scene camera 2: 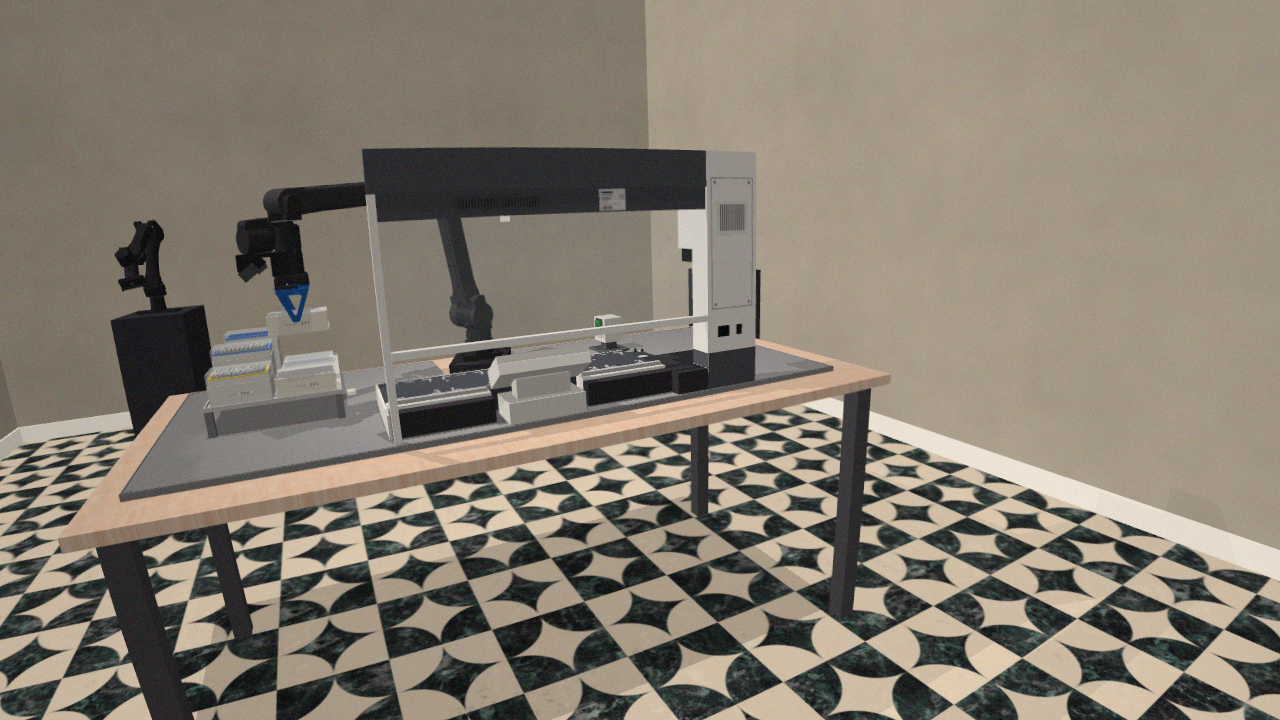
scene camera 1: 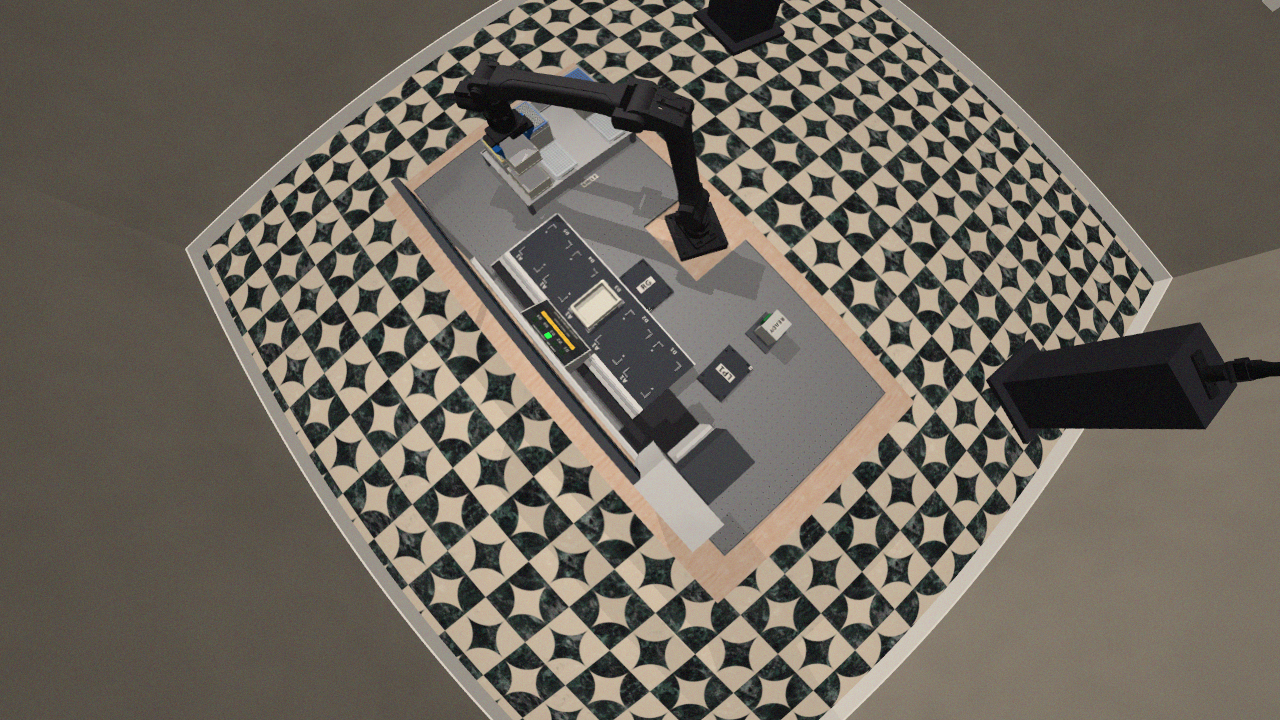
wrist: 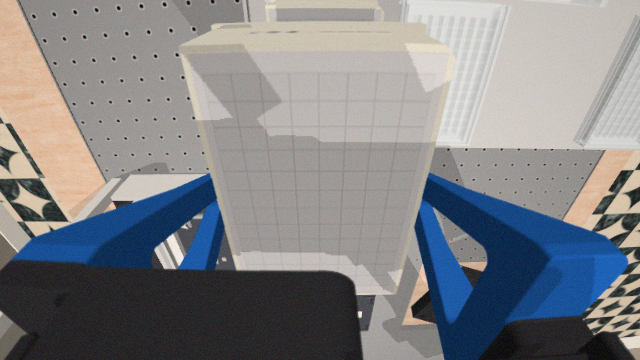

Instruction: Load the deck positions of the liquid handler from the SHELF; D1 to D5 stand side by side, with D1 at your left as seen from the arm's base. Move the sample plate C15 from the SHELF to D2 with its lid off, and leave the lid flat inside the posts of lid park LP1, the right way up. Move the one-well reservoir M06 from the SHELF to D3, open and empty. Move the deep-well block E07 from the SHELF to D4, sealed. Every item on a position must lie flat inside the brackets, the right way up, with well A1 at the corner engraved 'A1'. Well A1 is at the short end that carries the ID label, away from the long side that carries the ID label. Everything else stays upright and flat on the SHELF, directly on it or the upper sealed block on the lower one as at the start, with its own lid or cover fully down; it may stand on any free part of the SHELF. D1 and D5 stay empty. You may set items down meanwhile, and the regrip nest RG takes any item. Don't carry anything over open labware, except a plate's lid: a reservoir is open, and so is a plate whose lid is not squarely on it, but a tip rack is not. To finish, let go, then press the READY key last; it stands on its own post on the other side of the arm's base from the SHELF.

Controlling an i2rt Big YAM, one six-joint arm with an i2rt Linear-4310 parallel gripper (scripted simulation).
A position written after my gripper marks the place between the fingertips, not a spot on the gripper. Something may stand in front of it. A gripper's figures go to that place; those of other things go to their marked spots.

Labels:
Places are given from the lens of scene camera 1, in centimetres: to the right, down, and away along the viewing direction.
my gripper [scene camera 1: 516, 149]: -36, -61, 104
cream one-well reservoir [scene camera 1: 594, 302]: -13, -17, 114
clear plate lid [scene camera 1: 556, 159]: -27, -65, 120
shelf [scene camera 1: 576, 136]: -21, -75, 123
liquid handler's gantry [scene camera 1: 546, 374]: -15, 2, 62
The marked spots on the shelf and the cream one-well reservoir are 59 cm apart.

